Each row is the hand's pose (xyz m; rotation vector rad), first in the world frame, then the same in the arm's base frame.
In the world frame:
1: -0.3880 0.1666 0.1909 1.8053 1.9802 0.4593
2: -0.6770 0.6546 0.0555 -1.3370 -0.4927 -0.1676
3: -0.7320 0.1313 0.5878 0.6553 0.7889 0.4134
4: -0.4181 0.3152 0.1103 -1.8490 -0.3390 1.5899
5: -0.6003 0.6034 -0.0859 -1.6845 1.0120 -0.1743
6: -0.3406 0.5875 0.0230 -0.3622 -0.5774 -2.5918
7: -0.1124 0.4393 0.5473 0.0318 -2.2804 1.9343
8: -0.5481 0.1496 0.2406 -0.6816 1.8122 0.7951
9: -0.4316 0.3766 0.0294 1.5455 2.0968 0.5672
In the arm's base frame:
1: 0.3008 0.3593 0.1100 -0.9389 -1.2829 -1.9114
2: -0.2045 0.3341 0.3999 0.4584 -0.6440 -0.1218
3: 0.1399 -0.0903 -0.1115 1.8510 0.2915 1.7287
4: 0.1845 0.4022 0.2289 -0.5269 -1.7507 0.7656
5: -0.1566 0.4960 0.4008 -0.3317 0.1801 0.7241
6: 0.1004 0.4523 0.5085 0.5260 1.2046 -1.7025
7: 0.5094 0.0286 0.4628 -0.5959 2.6623 0.3350
8: 0.1878 0.2794 0.0139 -0.1097 0.2918 2.0870
9: 0.1221 0.4652 0.2801 -0.8286 -1.2696 -2.1553

